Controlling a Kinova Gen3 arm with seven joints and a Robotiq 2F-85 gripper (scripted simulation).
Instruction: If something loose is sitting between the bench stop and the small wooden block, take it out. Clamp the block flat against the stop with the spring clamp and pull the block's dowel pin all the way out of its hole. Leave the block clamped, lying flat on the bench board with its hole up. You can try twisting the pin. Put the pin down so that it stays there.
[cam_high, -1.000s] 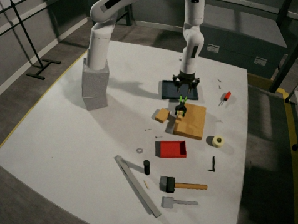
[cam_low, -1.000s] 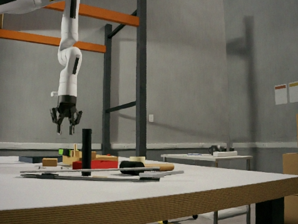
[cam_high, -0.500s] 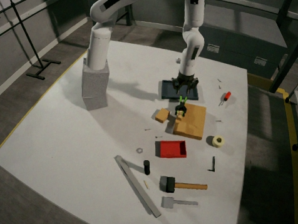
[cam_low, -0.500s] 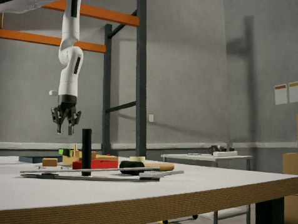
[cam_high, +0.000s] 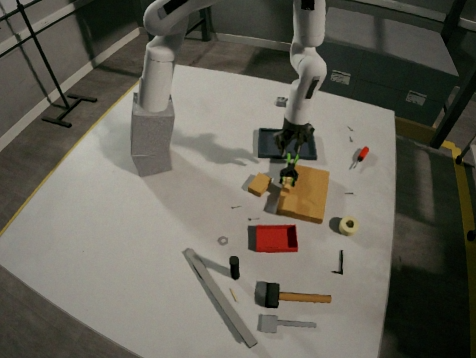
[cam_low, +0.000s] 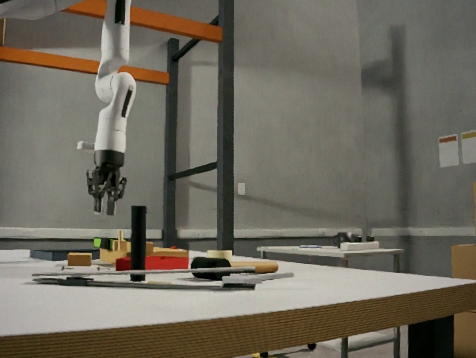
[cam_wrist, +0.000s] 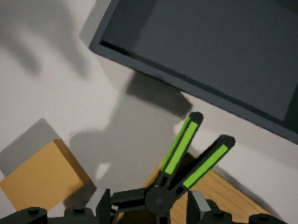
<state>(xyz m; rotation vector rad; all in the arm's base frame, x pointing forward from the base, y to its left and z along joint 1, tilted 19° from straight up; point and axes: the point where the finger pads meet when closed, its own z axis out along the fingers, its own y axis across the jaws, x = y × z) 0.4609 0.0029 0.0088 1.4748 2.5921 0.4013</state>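
The dowel pin is 10 mm ahead of my hand, 70 mm to the right of it and 70 mm below it. Also, from my hand: pale wooden block (10 mm ahead, 70 mm to the right, 90 mm below); then wooden bench board (70 mm ahead, 70 mm to the right, 110 mm below); then tan wooden block (80 mm behind, 70 mm to the right, 120 mm below).
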